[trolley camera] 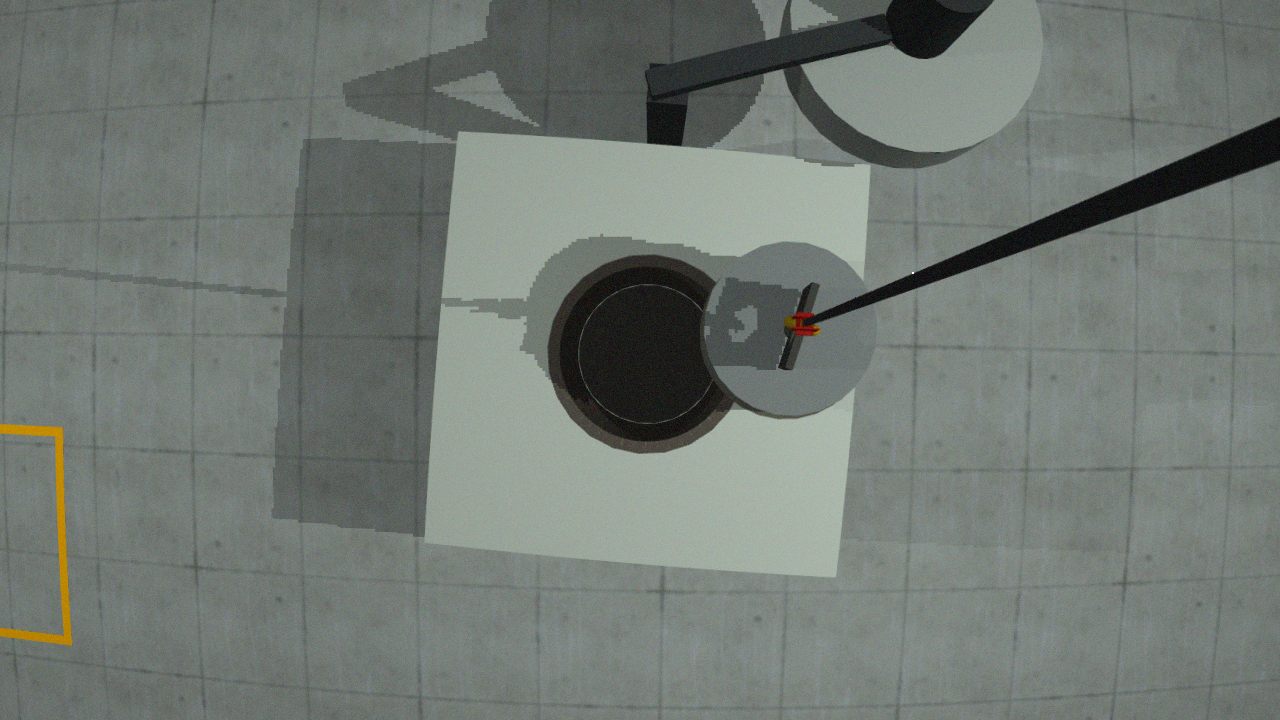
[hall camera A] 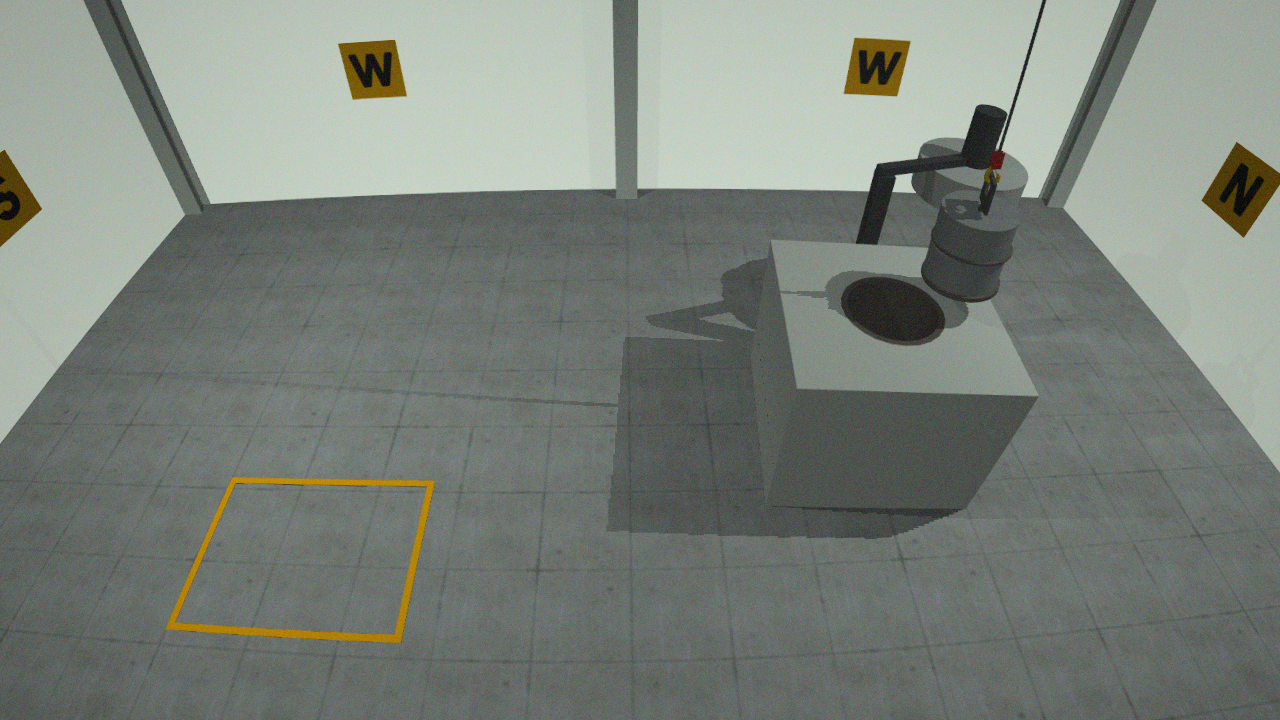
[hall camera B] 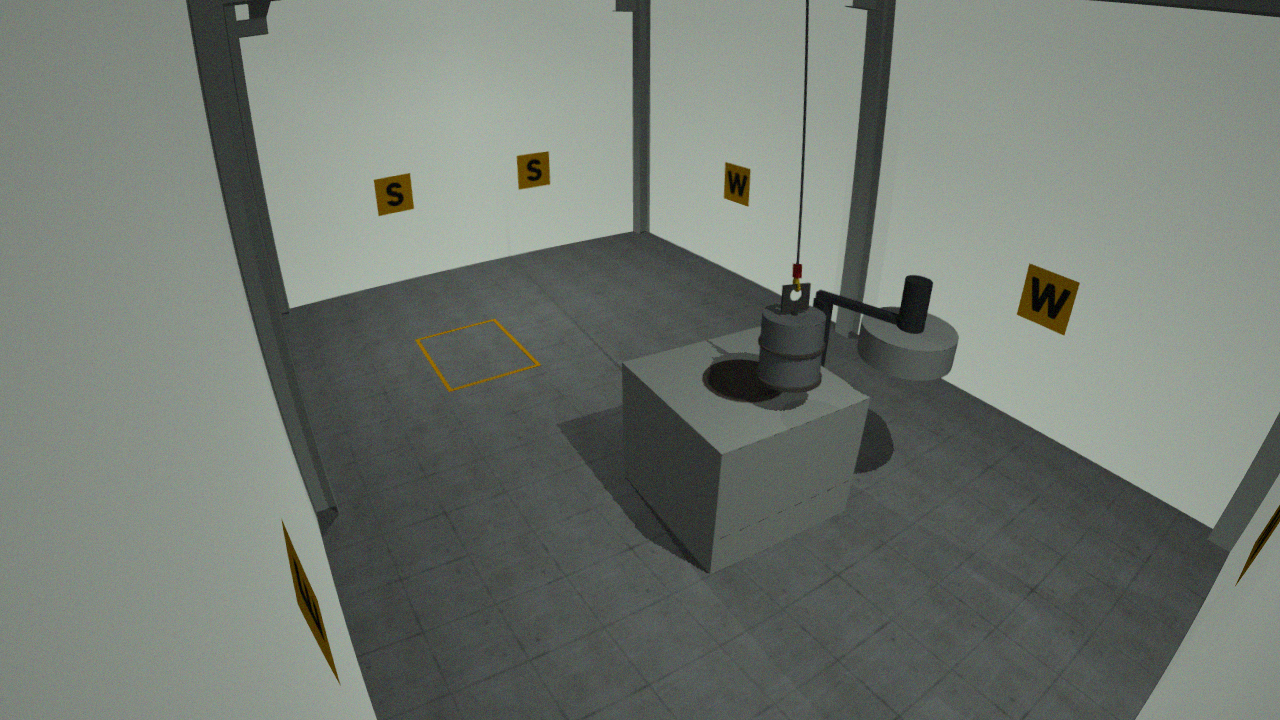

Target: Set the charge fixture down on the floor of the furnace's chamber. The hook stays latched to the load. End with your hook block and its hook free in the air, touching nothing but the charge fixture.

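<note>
The charge fixture (hall camera A: 971,250) (hall camera B: 791,344) (trolley camera: 832,380), a grey ribbed drum with a lifting plate on top, hangs upright a little above the furnace (hall camera A: 895,447) (hall camera B: 787,483) (trolley camera: 537,501). My hook (hall camera A: 991,176) (hall camera B: 796,282) (trolley camera: 801,324) is latched in the plate's eye, below the red hook block. The round chamber opening (hall camera A: 892,310) (hall camera B: 733,379) (trolley camera: 644,353) lies to the left of the fixture in the trolley view. The fixture is off its centre and overlaps the opening's right rim there. The chain slants slightly. The chamber floor is partly hidden in the trolley view.
The round furnace lid (hall camera A: 932,183) (hall camera B: 904,353) (trolley camera: 939,107) is swung aside beyond the furnace, on a dark swing arm (hall camera A: 877,205) (hall camera B: 859,308) (trolley camera: 760,64). A yellow outlined square (hall camera A: 331,481) (hall camera B: 456,329) (trolley camera: 62,528) is marked on the hall floor.
</note>
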